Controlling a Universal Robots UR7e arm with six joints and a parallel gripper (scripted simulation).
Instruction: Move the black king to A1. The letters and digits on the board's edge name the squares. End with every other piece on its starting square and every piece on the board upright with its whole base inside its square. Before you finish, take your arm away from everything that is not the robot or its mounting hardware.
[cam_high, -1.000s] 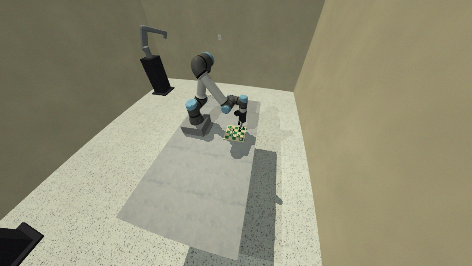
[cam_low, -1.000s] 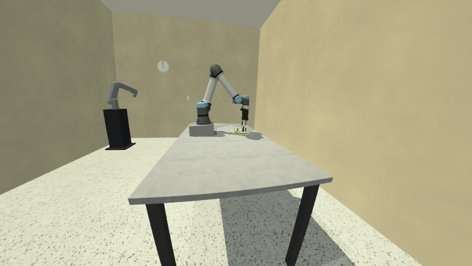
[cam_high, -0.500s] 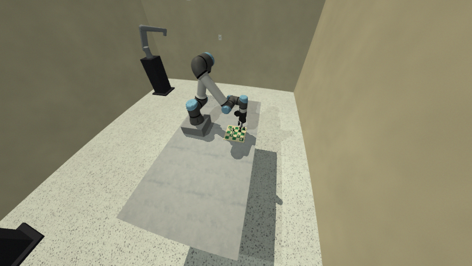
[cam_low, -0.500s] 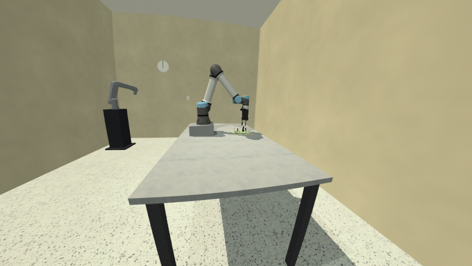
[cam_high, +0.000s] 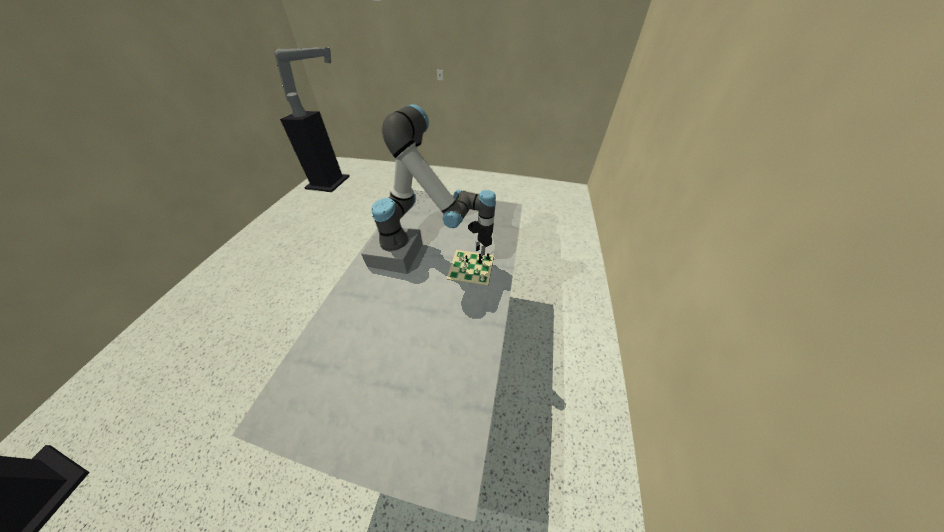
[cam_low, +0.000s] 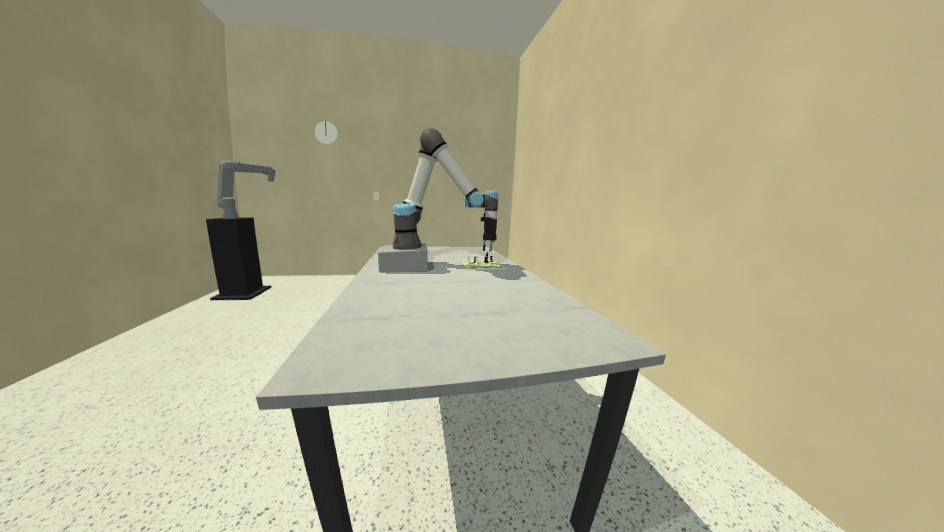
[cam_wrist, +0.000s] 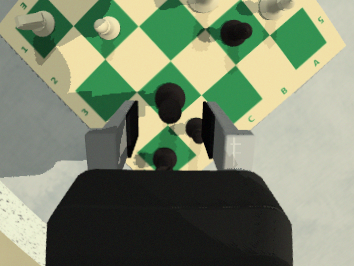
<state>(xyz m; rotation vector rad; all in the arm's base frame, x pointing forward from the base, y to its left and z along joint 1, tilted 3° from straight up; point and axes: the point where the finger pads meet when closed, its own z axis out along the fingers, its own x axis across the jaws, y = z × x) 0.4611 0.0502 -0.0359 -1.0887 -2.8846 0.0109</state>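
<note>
The black king is 6 cm below my hand. From my hand the other things lie so: chessboard 4 cm behind, 4 cm to the right, 9 cm below; then pale piece 4 cm ahead, 12 cm to the right, 7 cm below.
</note>
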